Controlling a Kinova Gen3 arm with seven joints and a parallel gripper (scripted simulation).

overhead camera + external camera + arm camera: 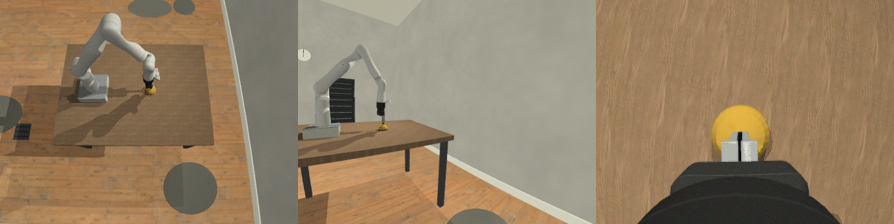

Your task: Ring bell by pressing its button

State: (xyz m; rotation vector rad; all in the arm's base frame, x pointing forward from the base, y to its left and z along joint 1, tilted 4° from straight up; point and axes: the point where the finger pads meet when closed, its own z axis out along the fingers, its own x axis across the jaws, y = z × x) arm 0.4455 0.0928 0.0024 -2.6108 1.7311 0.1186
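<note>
Now: hand 50 mm above the yellow bell.
</note>
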